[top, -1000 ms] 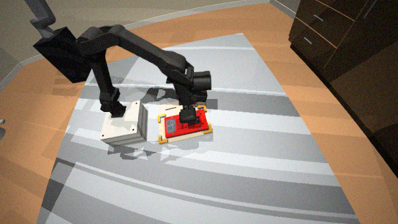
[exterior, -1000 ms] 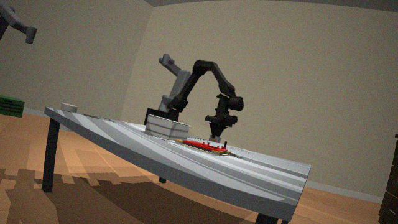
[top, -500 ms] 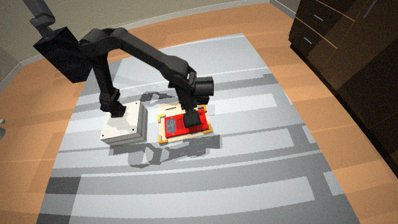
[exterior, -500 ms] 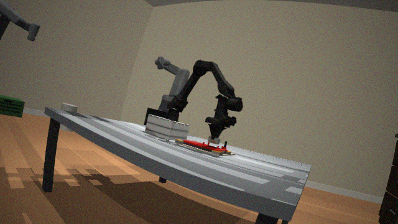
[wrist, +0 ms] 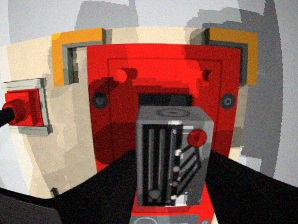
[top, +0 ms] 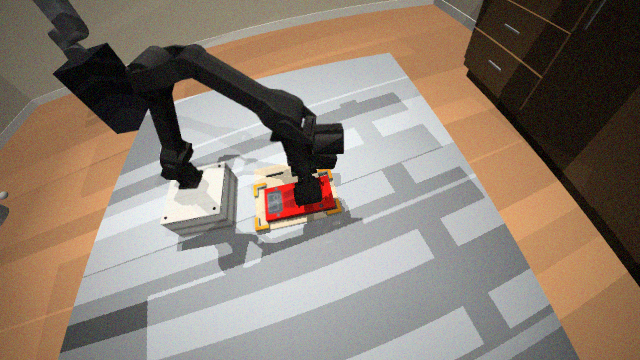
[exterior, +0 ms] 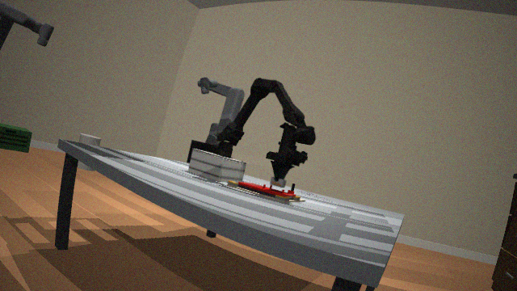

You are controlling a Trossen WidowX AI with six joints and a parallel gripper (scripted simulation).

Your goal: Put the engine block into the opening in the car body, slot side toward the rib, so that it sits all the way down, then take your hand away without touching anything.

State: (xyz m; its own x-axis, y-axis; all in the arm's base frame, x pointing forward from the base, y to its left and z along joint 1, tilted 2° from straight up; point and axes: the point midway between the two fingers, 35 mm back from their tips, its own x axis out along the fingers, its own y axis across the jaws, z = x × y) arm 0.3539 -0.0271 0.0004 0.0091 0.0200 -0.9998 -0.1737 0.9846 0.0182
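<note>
Now: the grey engine block 10 mm below my gripper tip.
</note>
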